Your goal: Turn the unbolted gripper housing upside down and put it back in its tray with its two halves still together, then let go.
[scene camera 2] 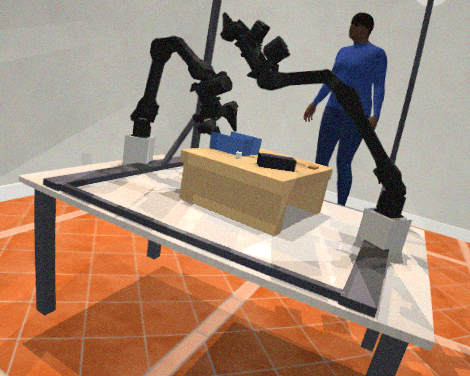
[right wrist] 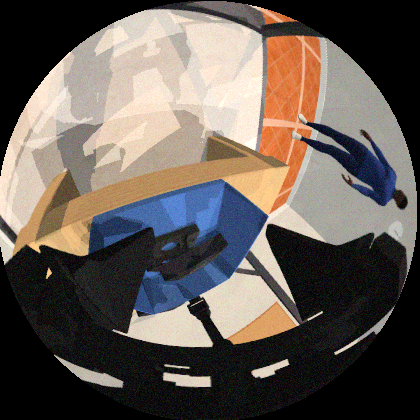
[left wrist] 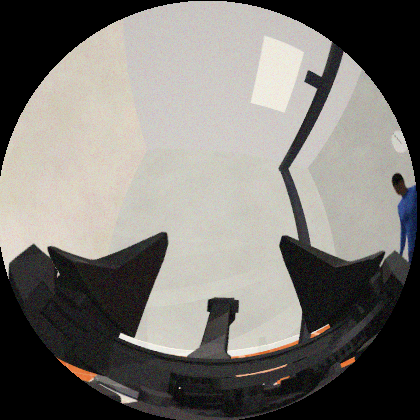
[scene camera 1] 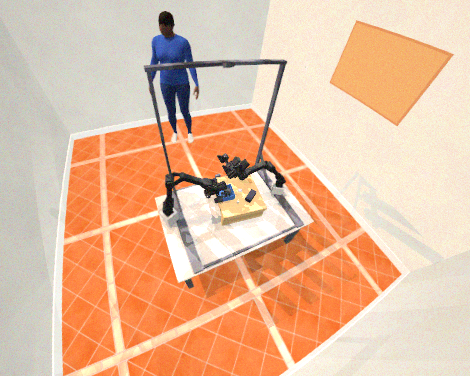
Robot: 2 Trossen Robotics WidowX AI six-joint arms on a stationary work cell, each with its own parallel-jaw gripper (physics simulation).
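Places are measured from the left arm's base along level axes (x back, y right, z up), in centimetres.
Pixels of known places: left gripper, between the fingertips: [scene camera 2: 231,16] [left wrist: 226,240] [scene camera 1: 219,160]; right gripper, between the fingertips: [right wrist: 211,231] [scene camera 1: 218,191]; left arm's base, origin of its link: [scene camera 2: 388,213] [scene camera 1: 278,184]; right arm's base, origin of its link: [scene camera 2: 140,136] [scene camera 1: 168,212].
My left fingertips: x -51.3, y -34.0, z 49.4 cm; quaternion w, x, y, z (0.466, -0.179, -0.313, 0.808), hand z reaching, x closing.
For each thing: its middle in the pictures, then the offset to it from my left fingertips. Level surfaces: height alone.
- dark gripper housing, middle of its body: [right wrist: 193,261] dx +6.1, dy +10.1, dz -41.6 cm
- blue tray, middle of its body: [right wrist: 179,262] [scene camera 2: 235,143] [scene camera 1: 224,193] dx +4.4, dy +7.1, dz -41.0 cm
- white table, height of its surface: dz -60.1 cm
- black block, middle of its body: [right wrist: 159,303] [scene camera 2: 276,162] [scene camera 1: 250,195] dx +25.4, dy +9.8, dz -42.1 cm
- small white piece, middle of its body: [scene camera 2: 238,155] dx +15.9, dy +2.1, dz -42.8 cm
- small brown piece, middle of its body: [scene camera 2: 313,167] dx +23.5, dy +27.1, dz -43.4 cm
The dark gripper housing [right wrist: 204,259] lies inside the blue tray [right wrist: 246,235] [scene camera 2: 246,145] [scene camera 1: 229,190]. A plate with a round hole and a longer dark part show close together; whether the halves are fully together and which side faces up cannot be told. The left finger covers part of it in the right wrist view. My right gripper [right wrist: 211,231] [scene camera 2: 226,131] is open and empty, low above the tray, with its fingers pointing down toward it. My left gripper [left wrist: 226,240] [scene camera 1: 223,158] is open and empty, raised high and well away from the tray, facing the wall.
The tray stands on a wooden stand [scene camera 2: 230,182] [scene camera 1: 244,216] on the white table [scene camera 2: 250,245]. A black block [scene camera 2: 276,162] [scene camera 1: 250,195], a small white piece [scene camera 2: 239,155] and a small brown piece [scene camera 2: 313,166] lie on the stand. A dark frame surrounds the table. A person [scene camera 2: 359,90] stands behind.
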